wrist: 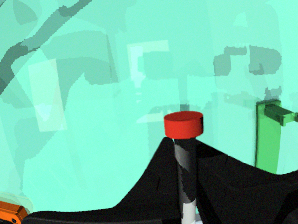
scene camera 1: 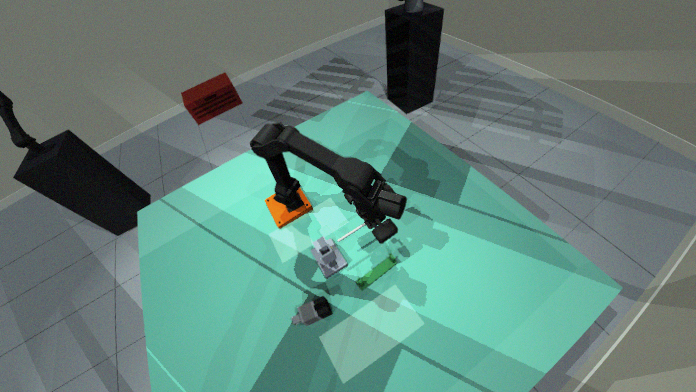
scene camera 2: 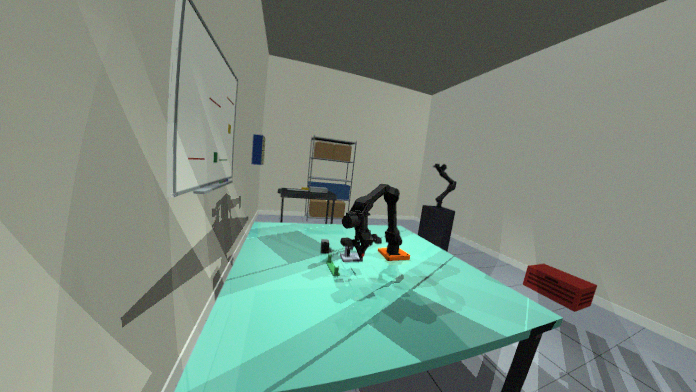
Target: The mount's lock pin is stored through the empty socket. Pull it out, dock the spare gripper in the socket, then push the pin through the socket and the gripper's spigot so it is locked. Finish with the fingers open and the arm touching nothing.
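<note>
The gripper [scene camera 1: 373, 222] is holding a lock pin, and you'd find the gripper in the wrist view as well [wrist: 175, 143]. There's also a grey mount [scene camera 1: 328, 257], plus a spare gripper [scene camera 1: 319, 309], though in the wrist view that spare gripper is out of frame.
</note>
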